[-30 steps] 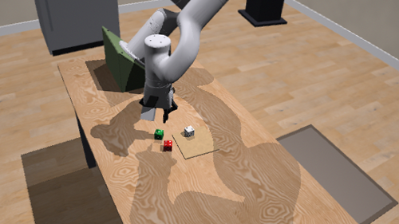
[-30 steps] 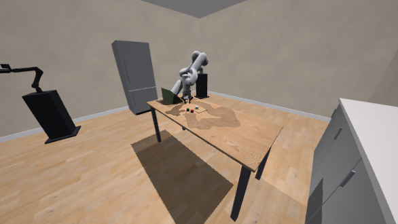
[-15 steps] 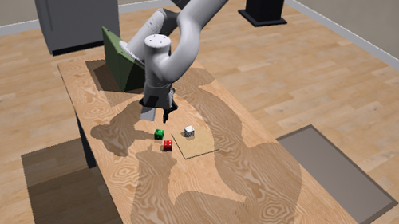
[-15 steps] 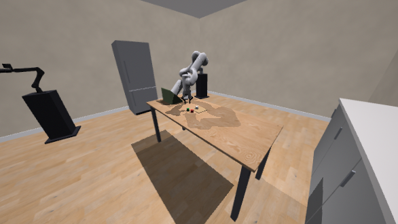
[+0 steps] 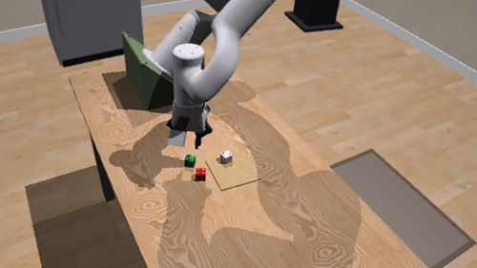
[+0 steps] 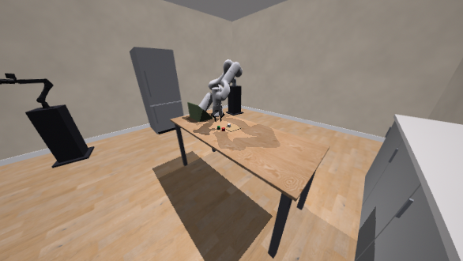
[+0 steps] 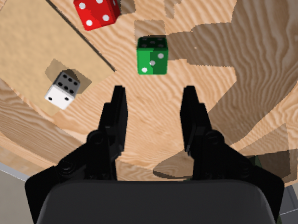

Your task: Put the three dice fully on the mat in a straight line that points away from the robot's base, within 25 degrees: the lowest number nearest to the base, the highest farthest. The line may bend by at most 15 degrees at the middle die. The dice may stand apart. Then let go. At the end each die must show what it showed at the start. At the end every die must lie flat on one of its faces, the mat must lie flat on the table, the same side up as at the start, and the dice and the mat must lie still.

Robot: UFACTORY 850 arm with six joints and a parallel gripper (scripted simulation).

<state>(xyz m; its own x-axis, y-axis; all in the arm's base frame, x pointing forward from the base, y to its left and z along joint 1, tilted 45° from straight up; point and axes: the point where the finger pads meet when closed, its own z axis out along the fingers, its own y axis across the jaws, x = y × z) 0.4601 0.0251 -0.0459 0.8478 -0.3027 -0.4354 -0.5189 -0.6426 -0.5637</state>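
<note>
Right now my hand is 8 cm above the green die. Round my hand: tan mat (7 cm ahead, 12 cm to the left, 10 cm below); then red die (7 cm ahead, 1 cm to the left, 8 cm below); then white die (3 cm ahead, 12 cm to the left, 8 cm below).
</note>
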